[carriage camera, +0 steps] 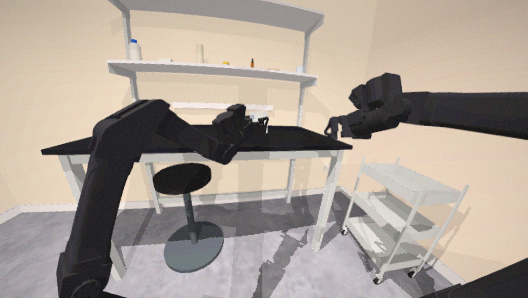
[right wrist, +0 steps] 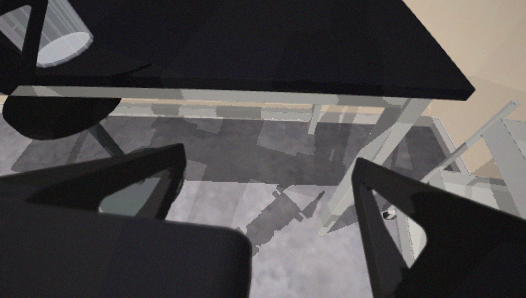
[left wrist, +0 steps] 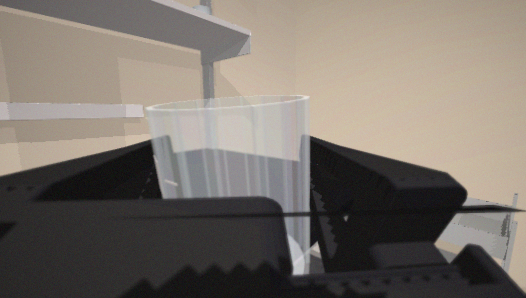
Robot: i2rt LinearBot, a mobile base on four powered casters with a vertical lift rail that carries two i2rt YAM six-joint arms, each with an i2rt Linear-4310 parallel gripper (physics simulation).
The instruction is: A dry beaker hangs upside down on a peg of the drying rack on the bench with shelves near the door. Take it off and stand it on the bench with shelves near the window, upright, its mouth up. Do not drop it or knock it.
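Frame: origin at the left arm's base, x left, y back, z up, level; centimetres.
Seen in the pictures: left gripper, fingertip midpoint: (carriage camera: pixel 261 117) (left wrist: pixel 237 145); right gripper, fingertip midpoint: (carriage camera: pixel 336 132) (right wrist: pixel 267 160).
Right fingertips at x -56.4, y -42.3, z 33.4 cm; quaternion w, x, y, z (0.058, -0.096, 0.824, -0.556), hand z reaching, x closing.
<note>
Pixels of each thing's top centre, then the offset from my right fingertips to it. "spot": a spot on its surface instead. Level surfaces: height alone.
- clear glass beaker, top centre: (left wrist: pixel 236 91) (carriage camera: pixel 259 110) dx +29.1, dy -9.2, dz +5.7 cm
- black-topped bench with shelves, surface height: dz -11.7 cm
- shelf, surface height: dz +32.1 cm
- blue-capped bottle, surface spot: (carriage camera: pixel 134 51) spot: dx +124.8, dy -49.4, dz +43.1 cm
- beige cylinder, surface spot: (carriage camera: pixel 199 53) spot: dx +82.4, dy -64.6, dz +44.8 cm
- stool, top centre: (right wrist: pixel 62 89) (carriage camera: pixel 183 173) dx +79.9, dy -28.2, dz -37.1 cm
A clear glass beaker (carriage camera: pixel 260 117) (left wrist: pixel 235 130) (right wrist: pixel 62 50) is held with its mouth up; its pale base shows at its lower end in the right wrist view. My left gripper (carriage camera: pixel 257 124) (left wrist: pixel 237 145) is shut on its sides. It is at the black-topped bench with shelves (carriage camera: pixel 310 141) (right wrist: pixel 300 50), over the bench top; the gap under the base is hard to judge. My right gripper (carriage camera: pixel 334 130) (right wrist: pixel 267 160) is open and empty, near the bench's right front part. The drying rack does not show, nor do a door or window.
A shelf (carriage camera: pixel 215 71) above the bench holds a blue-capped bottle (carriage camera: pixel 134 51), a beige cylinder (carriage camera: pixel 199 53) and small items. A stool (carriage camera: pixel 182 178) (right wrist: pixel 55 117) stands at the bench front. A white cart (carriage camera: pixel 400 177) stands right of the bench.
</note>
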